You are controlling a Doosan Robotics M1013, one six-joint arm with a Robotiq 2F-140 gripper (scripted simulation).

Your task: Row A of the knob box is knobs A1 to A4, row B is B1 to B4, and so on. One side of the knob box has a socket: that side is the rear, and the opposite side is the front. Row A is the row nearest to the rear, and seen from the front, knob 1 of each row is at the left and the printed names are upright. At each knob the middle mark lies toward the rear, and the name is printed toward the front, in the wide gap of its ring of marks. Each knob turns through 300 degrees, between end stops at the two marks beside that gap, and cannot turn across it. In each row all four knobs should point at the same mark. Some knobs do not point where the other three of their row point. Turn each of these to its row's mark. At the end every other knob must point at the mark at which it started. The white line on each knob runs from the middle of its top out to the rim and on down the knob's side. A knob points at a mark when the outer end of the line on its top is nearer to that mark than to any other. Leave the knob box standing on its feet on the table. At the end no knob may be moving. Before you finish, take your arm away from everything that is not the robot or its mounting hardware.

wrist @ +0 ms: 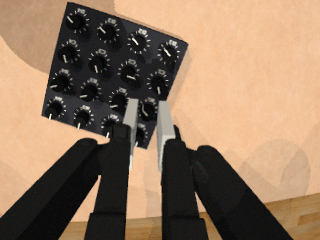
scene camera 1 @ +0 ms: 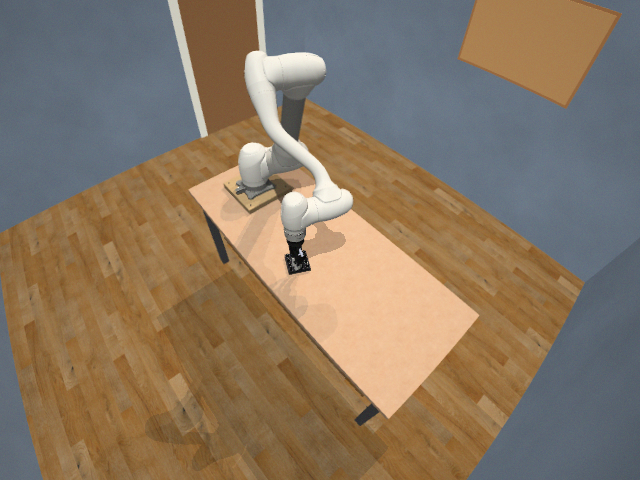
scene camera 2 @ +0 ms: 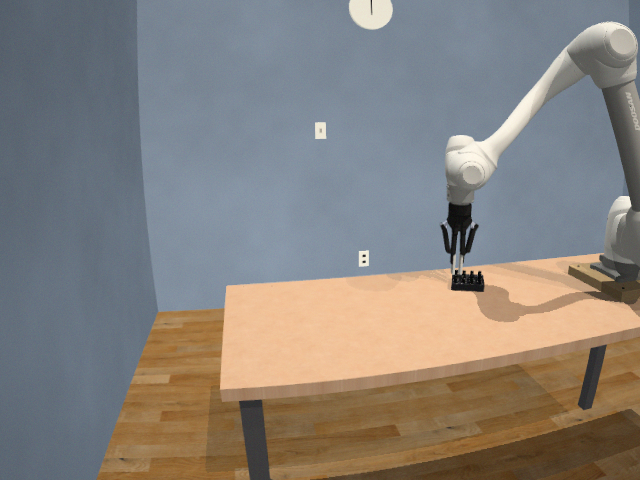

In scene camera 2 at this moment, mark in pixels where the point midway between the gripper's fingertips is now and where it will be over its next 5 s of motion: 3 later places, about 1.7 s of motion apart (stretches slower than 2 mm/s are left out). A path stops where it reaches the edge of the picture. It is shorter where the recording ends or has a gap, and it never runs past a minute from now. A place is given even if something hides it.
The gripper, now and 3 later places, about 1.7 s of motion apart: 456, 273; 464, 260; 463, 272; 464, 276
